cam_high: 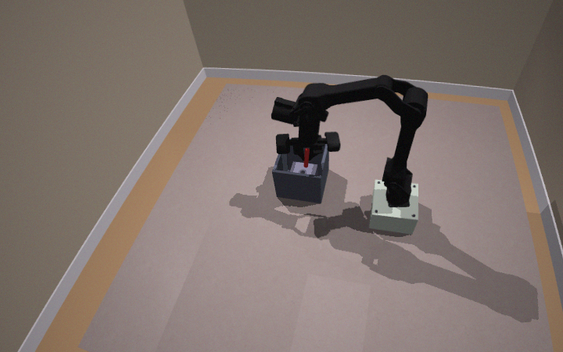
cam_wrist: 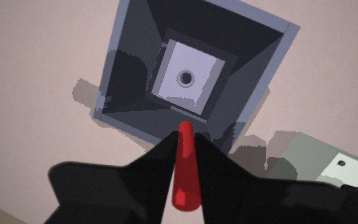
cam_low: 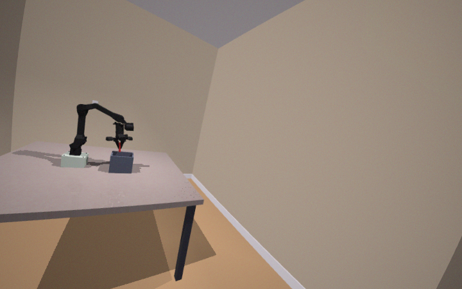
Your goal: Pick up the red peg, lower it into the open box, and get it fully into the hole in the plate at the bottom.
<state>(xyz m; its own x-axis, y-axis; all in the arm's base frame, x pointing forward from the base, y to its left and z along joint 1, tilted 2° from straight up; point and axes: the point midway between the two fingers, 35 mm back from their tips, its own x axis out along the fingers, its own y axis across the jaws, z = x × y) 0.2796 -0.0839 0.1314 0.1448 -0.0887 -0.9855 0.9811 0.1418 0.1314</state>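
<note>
The pale plate is 120 mm below my gripper tip, 40 mm to the right of it and 20 mm ahead of it. Round my gripper tip: red peg (10 mm to the left, 10 mm above).
</note>
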